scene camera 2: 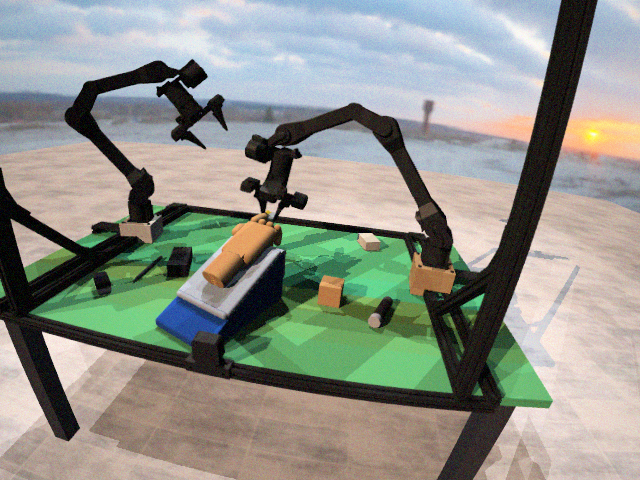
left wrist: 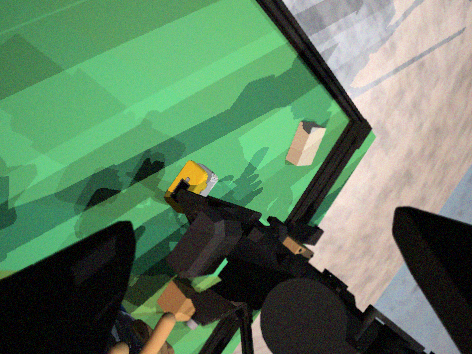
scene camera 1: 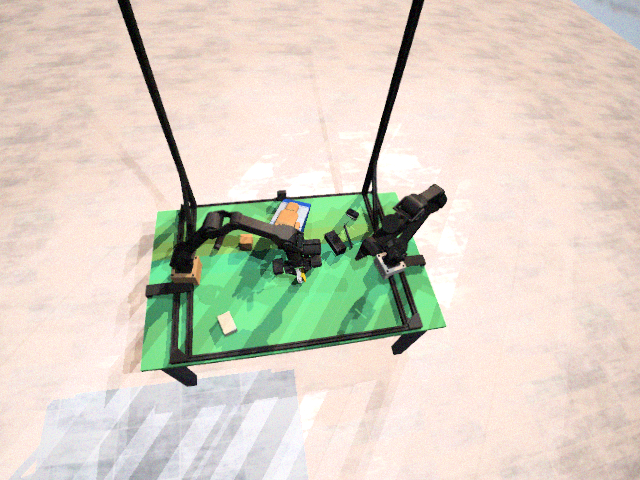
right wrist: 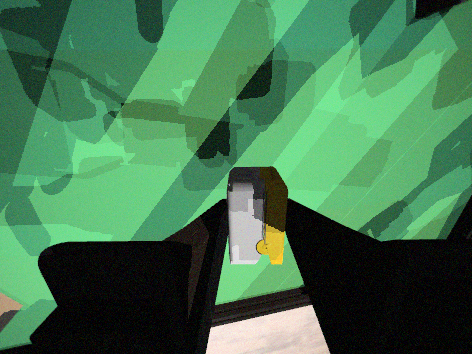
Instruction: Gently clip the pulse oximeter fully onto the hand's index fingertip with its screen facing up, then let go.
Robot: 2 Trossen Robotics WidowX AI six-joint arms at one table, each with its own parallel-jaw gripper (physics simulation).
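Pixels of known places: left gripper, between the fingertips: (scene camera 2: 216, 139) (left wrist: 264, 227) (scene camera 1: 359, 256); right gripper, between the fingertips: (scene camera 2: 268, 219) (left wrist: 188, 193) (scene camera 1: 300, 273) (right wrist: 255, 205); left arm's base, origin of its link: (scene camera 2: 141, 219) (scene camera 1: 391, 260); right arm's base, origin of its link: (scene camera 2: 434, 262) (scene camera 1: 184, 266).
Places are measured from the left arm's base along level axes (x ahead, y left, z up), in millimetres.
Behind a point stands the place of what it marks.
The pulse oximeter (right wrist: 256, 218) @(z 53, x 408, y -58 mm) (left wrist: 192, 179) @(z 47, x 396, y -33 mm) (scene camera 1: 299, 275) @(z 54, x 416, y -43 mm), white on one half and yellow on the other, is clamped between the fingers of my right gripper (right wrist: 255, 205) @(z 39, x 406, y -56 mm) (scene camera 2: 272, 211) @(z 39, x 406, y -56 mm) (scene camera 1: 298, 269) @(z 39, x 406, y -56 mm). That gripper points straight down over the green table. The tan hand (scene camera 2: 247, 243) @(z 81, x 375, y -335 mm) (scene camera 1: 289, 216) @(z 88, x 366, y -310 mm) lies on a grey and blue wedge pad (scene camera 2: 185, 319) @(z -30, x 269, y -454 mm). In scene camera 2 the right gripper hangs just past the fingertips. My left gripper (scene camera 2: 199, 126) (scene camera 1: 362, 252) @(z 248, x 234, y 51 mm) is open and empty, raised high near its base.
On the table lie a tan cube (scene camera 2: 330, 290) @(z -17, x 558, y -348 mm) (scene camera 1: 246, 240) @(z -8, x 565, y -314 mm), a beige block (scene camera 2: 369, 241) @(z -29, x 729, y -20 mm) (scene camera 1: 227, 323) @(z -29, x 735, y 21 mm) (left wrist: 305, 143) @(z -30, x 711, y 20 mm), a dark cylinder (scene camera 2: 380, 311) @(z -33, x 661, y -403 mm), black boxes (scene camera 2: 180, 261) @(z -25, x 194, y -226 mm) (scene camera 1: 335, 242) @(z -24, x 187, y -183 mm) and a thin black rod (scene camera 2: 147, 269) @(z -52, x 105, y -227 mm). A black frame (scene camera 2: 347, 388) @(z -64, x 559, y -579 mm) rims the table, with tall posts.
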